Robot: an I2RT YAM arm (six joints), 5 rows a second.
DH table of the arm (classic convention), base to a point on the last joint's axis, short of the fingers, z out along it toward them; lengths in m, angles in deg. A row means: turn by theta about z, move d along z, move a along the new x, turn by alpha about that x. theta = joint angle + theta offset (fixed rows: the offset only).
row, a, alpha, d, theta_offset
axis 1, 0.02, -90, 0.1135, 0
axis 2, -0.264, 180, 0, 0
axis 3, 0.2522, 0, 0, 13.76
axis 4, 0.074, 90, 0, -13.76
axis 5, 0, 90, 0, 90
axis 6, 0, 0, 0.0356, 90
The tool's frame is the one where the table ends.
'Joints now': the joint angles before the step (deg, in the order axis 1, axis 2, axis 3, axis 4, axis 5, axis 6). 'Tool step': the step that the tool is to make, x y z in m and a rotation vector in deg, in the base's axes. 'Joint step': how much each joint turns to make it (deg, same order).
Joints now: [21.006, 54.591, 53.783, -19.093, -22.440, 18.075]
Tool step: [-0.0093, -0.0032, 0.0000, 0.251, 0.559, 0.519]
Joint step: [-0.006, -2.136, -0.643, -1.830, -0.642, 0.247]
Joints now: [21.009, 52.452, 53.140, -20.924, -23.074, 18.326]
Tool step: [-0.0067, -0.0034, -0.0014, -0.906, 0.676, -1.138]
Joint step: [-0.013, -1.586, -0.403, -2.207, 1.266, -0.179]
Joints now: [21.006, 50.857, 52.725, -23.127, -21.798, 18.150]
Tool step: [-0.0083, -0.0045, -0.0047, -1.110, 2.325, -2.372]
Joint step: [0.035, -1.900, -0.693, -3.501, 2.302, 0.781]
